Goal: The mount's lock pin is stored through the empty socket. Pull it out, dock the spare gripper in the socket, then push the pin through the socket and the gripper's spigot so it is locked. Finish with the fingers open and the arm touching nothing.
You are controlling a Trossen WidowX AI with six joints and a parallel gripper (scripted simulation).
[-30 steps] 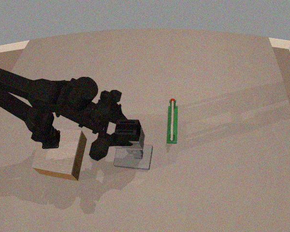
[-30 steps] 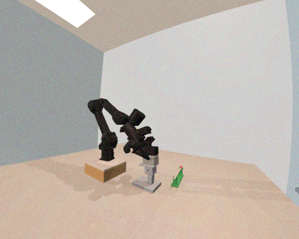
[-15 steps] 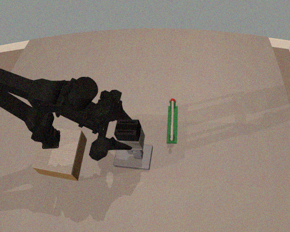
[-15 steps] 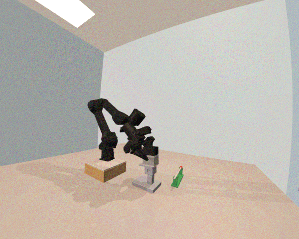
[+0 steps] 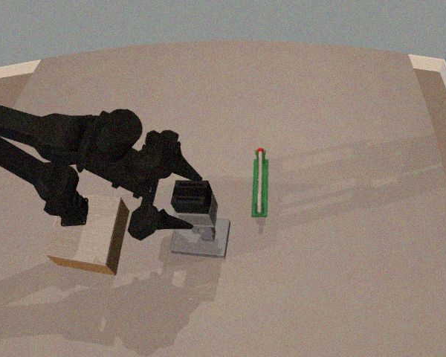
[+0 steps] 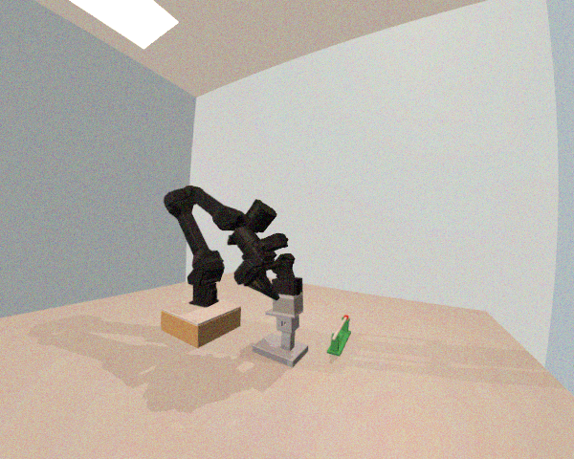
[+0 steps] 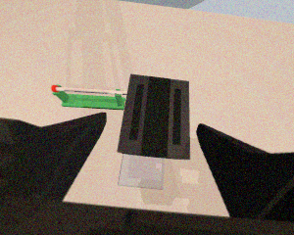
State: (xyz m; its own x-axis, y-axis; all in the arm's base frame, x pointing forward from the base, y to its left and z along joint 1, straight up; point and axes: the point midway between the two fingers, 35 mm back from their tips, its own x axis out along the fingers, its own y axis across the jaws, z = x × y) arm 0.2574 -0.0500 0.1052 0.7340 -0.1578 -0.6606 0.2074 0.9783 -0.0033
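My gripper tip is 2 cm above the spare gripper. Also, from my gripper tip: green pin holder: 12 cm below, 12 cm ahead, 11 cm to the left; then grey mount: 9 cm below, 1 cm behind.
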